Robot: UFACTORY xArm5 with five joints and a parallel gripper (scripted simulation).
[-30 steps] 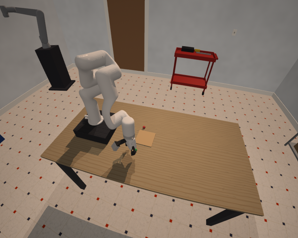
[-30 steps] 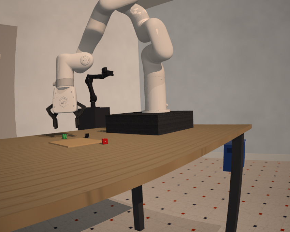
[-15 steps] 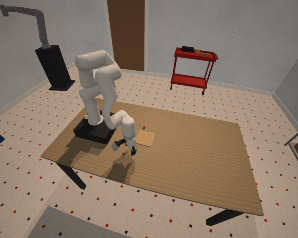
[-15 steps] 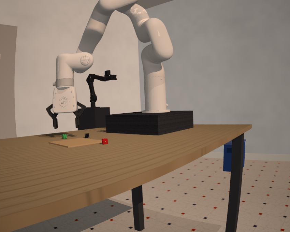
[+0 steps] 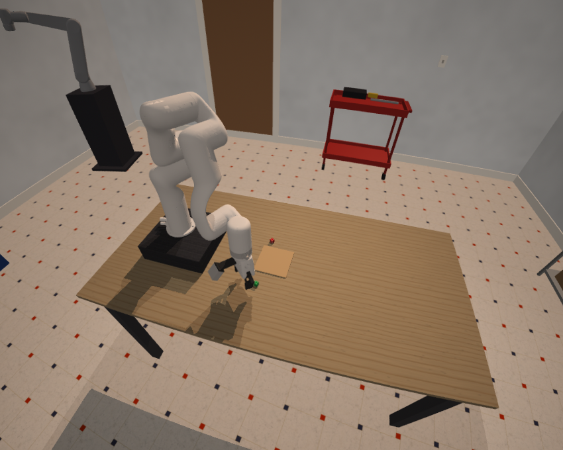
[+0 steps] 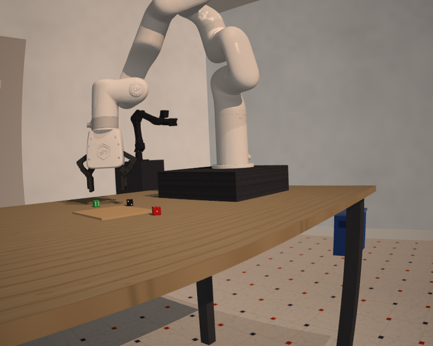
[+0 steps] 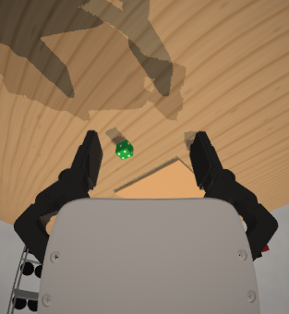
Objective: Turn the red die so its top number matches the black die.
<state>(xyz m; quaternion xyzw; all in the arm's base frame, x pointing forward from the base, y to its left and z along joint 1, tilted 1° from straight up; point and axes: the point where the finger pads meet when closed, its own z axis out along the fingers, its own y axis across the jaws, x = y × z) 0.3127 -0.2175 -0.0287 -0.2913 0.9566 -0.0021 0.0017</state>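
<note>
The green die lies 50 mm ahead of my hand and 40 mm below it. Round my hand: black die: 80 mm to the left, 40 mm below; then red die: 90 mm ahead, 230 mm to the left, 40 mm below; then tan mat: 110 mm ahead, 120 mm to the left, 40 mm below.
</note>
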